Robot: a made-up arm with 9 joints.
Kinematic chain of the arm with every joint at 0, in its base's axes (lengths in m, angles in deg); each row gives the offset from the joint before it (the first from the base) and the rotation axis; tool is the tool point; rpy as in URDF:
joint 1: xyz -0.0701 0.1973 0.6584 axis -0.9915 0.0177 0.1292
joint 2: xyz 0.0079 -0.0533 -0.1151 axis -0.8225 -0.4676 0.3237
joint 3: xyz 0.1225 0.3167 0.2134 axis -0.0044 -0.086 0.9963
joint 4: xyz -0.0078 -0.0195 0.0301 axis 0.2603 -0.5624 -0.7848
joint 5: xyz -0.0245 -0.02 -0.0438 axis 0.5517 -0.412 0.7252
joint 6: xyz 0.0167 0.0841 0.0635 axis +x
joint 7: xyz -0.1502 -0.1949 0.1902 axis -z
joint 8: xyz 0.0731 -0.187 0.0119 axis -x
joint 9: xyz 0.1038 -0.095 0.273 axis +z
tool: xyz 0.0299 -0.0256 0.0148 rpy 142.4 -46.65 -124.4
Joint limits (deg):
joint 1: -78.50..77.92
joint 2: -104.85..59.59
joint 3: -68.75..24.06
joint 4: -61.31..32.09
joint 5: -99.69..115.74
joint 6: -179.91..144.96
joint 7: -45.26..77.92
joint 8: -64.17..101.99
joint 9: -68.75..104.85
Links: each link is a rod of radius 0.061 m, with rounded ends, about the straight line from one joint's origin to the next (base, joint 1, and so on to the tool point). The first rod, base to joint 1, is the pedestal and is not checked.
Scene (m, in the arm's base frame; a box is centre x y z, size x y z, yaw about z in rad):
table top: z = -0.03
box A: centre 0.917 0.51 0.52 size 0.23 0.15 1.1 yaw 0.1
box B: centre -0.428 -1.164 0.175 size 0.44 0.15 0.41 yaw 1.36
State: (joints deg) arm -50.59 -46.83 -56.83 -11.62 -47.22 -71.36 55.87 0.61 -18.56
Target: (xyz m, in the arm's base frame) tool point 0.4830 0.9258 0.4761
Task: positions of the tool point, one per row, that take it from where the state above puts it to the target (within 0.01 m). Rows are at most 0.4 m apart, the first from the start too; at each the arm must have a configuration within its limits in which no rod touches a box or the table.
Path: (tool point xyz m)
1: 0.9951 0.0599 0.9422
2: 0.8903 0.3411 1.1640
3: 0.6659 0.6242 1.2990
4: 0.3521 0.8523 1.3156
5: 0.4386 0.9659 1.0545
6: 0.4850 0.9909 0.7628
7: 0.4830 0.9258 0.4762

